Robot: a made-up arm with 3 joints.
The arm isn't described. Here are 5 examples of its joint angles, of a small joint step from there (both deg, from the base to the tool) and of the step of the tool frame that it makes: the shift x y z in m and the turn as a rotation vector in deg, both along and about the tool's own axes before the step.
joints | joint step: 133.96 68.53 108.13 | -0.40 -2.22 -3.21
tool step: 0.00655 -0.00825 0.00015 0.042 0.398 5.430
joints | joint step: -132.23 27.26 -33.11 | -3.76 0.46 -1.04
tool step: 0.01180 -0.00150 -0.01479 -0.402 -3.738 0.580
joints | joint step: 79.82 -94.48 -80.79 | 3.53 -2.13 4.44
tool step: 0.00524 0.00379 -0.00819 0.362 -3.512 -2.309
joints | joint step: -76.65 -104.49 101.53 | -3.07 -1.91 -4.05
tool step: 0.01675 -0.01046 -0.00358 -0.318 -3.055 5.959
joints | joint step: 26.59 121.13 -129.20 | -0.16 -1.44 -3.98
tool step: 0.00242 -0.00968 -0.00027 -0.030 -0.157 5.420
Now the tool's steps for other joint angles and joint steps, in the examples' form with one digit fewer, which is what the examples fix.
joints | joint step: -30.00 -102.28 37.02 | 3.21 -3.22 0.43
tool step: 0.0030 -0.0006 -0.0014 2.95 1.27 2.79
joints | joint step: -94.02 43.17 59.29 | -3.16 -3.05 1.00
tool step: 0.0049 0.0036 -0.0072 3.10 0.63 2.05
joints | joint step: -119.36 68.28 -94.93 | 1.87 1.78 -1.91
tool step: -0.0014 0.0027 0.0055 0.84 1.67 0.13
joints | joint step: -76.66 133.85 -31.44 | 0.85 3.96 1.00
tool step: -0.0004 0.0145 -0.0004 -0.82 -0.22 -4.96
